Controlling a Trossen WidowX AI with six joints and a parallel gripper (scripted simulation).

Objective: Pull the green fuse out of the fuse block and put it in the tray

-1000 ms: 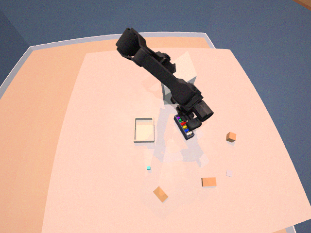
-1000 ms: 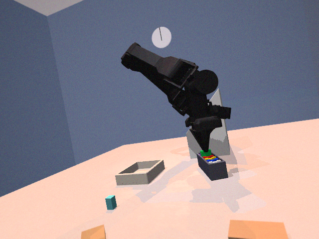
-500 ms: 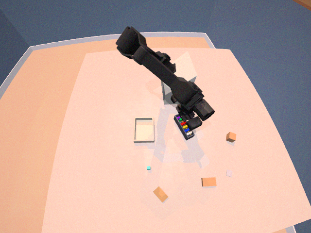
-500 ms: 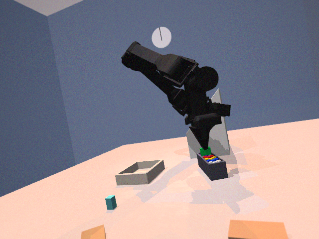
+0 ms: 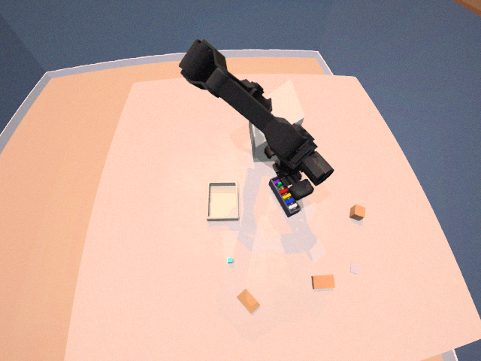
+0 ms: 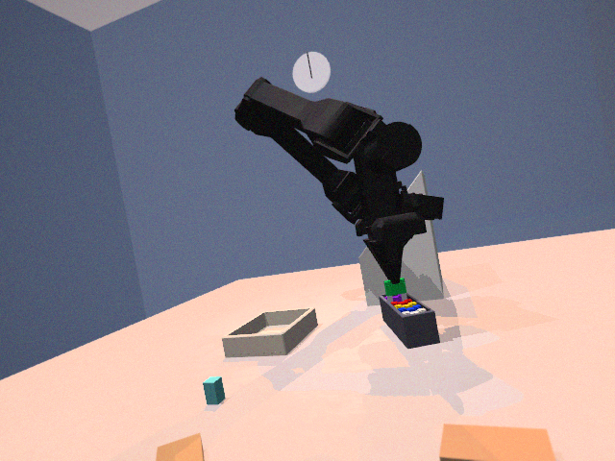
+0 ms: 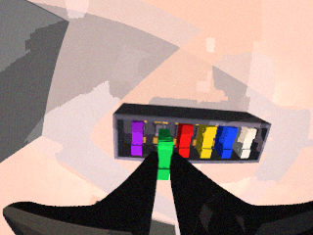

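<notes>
My gripper tip is now 40 mm above the red fuse, 20 mm short of it and 10 mm to the right of it. From my gripper tip the other things lie so: green fuse (10 mm below); teal block (240 mm ahead, 160 mm to the right, 50 mm below); grey tray (190 mm to the right, 60 mm below, 50 mm ahead).
</notes>
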